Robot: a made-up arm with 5 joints. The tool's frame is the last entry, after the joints. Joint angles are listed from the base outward. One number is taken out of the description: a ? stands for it. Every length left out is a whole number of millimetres.
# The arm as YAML. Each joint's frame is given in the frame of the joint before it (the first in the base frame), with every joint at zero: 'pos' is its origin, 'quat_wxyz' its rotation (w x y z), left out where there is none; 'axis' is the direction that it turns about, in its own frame. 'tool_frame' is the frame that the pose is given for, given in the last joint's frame.
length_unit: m
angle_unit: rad
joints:
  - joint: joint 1
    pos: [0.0, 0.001, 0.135]
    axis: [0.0, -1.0, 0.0]
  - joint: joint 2
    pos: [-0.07, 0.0, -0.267]
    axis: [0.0, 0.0, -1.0]
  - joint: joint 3
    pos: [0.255, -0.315, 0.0]
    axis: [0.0, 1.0, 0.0]
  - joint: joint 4
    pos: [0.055, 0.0, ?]
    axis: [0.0, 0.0, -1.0]
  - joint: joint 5
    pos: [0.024, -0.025, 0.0]
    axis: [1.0, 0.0, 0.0]
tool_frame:
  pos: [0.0, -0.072, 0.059]
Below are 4 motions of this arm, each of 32 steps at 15 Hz.
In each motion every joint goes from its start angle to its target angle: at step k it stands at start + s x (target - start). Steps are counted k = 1, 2, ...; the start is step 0. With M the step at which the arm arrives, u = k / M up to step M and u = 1 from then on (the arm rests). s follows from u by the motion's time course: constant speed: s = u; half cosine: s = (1 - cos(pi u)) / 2; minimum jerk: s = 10 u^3 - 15 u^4 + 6 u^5.
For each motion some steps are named. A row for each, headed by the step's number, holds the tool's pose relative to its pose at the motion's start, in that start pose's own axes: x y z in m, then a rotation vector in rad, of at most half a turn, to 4 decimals.
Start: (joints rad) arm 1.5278 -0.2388 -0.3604 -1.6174 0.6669
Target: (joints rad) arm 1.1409 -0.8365 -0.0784 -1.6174 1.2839
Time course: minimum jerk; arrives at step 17
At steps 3, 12, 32:
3: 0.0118 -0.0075 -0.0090 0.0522 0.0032 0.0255
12: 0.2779 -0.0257 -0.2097 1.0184 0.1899 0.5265
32: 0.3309 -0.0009 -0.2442 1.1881 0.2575 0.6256

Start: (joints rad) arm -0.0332 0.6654 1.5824 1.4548 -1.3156
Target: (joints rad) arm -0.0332 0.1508 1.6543 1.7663 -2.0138
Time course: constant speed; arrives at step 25
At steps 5, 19, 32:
5: -0.0289 -0.0216 0.0195 -0.1625 0.0444 -0.1115
19: -0.1098 -0.0622 0.0609 -0.5741 0.2564 -0.3949
32: -0.1436 -0.0734 0.0719 -0.7257 0.3848 -0.4970

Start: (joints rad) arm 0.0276 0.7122 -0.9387 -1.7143 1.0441
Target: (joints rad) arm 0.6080 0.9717 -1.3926 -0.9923 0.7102
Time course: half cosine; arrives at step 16
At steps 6, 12, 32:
6: -0.0405 0.0284 0.0288 -0.3737 -0.3030 -0.2110
12: -0.0869 0.1048 -0.0047 -1.0030 -0.8649 -0.5816
32: -0.0877 0.1222 -0.0301 -1.1612 -1.0227 -0.6826

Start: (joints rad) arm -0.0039 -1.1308 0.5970 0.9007 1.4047
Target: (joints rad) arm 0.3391 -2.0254 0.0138 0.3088 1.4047
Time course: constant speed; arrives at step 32
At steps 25, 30, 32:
25: 0.0132 0.2748 -0.2515 -0.1182 0.8692 0.8523
30: -0.0194 0.3065 -0.3100 -0.1820 1.0676 0.9862
32: -0.0350 0.3154 -0.3333 -0.2103 1.1491 1.0350

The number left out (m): -0.05
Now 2 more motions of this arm.
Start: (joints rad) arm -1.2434 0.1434 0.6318 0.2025 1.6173
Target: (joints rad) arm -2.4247 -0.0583 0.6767 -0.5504 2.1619
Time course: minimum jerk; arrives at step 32
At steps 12, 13, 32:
12: -0.0686 -0.0952 0.0096 0.0519 0.1856 -0.3532
13: -0.0862 -0.1118 0.0118 0.0704 0.2148 -0.4274
32: -0.4003 -0.2091 0.0434 0.5077 0.3309 -1.4644

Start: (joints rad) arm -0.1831 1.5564 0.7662 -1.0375 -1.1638
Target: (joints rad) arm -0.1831 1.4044 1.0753 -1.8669 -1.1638
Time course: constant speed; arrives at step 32
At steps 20, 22, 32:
20: 0.0366 -0.0040 0.0082 0.1686 -0.4822 0.3424
22: 0.0398 -0.0045 0.0091 0.1893 -0.5309 0.3727
32: 0.0552 -0.0071 0.0135 0.3024 -0.7748 0.5112

